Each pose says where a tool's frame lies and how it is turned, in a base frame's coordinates. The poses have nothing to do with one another.
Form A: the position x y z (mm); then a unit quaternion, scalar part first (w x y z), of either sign.
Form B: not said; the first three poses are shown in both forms.
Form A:
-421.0 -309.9 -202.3 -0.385 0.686 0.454 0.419
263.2 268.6 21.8 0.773 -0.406 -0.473 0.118
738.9 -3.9 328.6 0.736 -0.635 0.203 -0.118
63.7 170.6 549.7 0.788 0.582 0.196 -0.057
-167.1 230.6 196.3 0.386 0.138 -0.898 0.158
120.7 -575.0 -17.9 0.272 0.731 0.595 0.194
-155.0 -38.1 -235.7 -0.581 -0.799 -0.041 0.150
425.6 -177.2 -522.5 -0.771 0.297 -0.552 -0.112
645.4 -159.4 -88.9 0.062 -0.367 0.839 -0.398
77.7 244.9 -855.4 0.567 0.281 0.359 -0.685
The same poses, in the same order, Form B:
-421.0 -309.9 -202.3 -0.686 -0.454 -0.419 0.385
263.2 268.6 21.8 -0.406 -0.473 0.118 0.773
738.9 -3.9 328.6 -0.635 0.203 -0.118 0.736
63.7 170.6 549.7 0.582 0.196 -0.057 0.788
-167.1 230.6 196.3 0.138 -0.898 0.158 0.386
120.7 -575.0 -17.9 0.731 0.595 0.194 0.272
-155.0 -38.1 -235.7 0.799 0.041 -0.150 0.581
425.6 -177.2 -522.5 -0.297 0.552 0.112 0.771
645.4 -159.4 -88.9 -0.367 0.839 -0.398 0.062
77.7 244.9 -855.4 0.281 0.359 -0.685 0.567

